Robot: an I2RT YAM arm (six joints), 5 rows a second.
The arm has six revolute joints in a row. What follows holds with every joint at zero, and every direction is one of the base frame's.
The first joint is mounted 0.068 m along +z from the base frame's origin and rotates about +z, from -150 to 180 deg.
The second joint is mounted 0.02 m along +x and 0.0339 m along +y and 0.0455 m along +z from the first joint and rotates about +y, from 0 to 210 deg.
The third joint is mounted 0.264 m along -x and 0.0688 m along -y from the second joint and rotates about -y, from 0 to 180 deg.
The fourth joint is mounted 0.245 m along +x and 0.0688 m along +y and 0.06 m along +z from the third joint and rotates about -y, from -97 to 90 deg.
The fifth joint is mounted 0.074 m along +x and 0.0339 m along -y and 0.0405 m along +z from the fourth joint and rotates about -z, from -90 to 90 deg.
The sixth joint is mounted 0.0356 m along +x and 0.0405 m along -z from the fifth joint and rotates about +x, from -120 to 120 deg.
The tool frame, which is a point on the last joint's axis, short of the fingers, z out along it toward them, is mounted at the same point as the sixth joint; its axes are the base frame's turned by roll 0, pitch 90 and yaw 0 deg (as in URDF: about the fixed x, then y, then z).
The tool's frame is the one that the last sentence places.
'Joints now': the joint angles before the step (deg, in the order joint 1, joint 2, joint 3, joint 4, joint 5, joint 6). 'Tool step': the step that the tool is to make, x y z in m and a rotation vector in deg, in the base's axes. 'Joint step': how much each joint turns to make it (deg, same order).
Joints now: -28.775, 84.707, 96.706, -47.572, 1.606, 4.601
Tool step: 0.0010, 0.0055, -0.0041, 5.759, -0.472, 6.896
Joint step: -0.016, 0.172, -0.008, -2.179, -8.694, 0.090
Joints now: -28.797, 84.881, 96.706, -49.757, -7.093, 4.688
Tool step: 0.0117, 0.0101, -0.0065, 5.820, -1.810, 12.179
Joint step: 1.288, 1.403, -0.007, -0.252, -12.241, -2.209
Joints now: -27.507, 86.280, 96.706, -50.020, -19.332, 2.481
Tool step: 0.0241, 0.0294, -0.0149, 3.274, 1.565, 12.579
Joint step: 5.886, 2.713, 0.002, -1.199, -6.553, -2.925
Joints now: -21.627, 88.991, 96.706, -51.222, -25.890, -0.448
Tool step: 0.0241, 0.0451, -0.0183, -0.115, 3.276, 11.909
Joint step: 8.501, 3.026, 0.016, -1.688, -1.596, -3.585
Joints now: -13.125, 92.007, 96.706, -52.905, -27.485, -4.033
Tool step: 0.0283, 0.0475, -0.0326, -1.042, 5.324, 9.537
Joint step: 8.466, 5.487, -0.009, -0.620, 0.769, -2.244
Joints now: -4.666, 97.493, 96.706, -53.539, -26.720, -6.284
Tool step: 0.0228, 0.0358, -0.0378, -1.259, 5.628, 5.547
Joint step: 5.712, 6.095, -0.012, 0.210, 1.294, -0.714
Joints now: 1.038, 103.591, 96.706, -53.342, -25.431, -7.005
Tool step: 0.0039, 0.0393, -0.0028, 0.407, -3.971, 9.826
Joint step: 5.547, 0.994, 0.009, 3.168, -2.319, -4.027
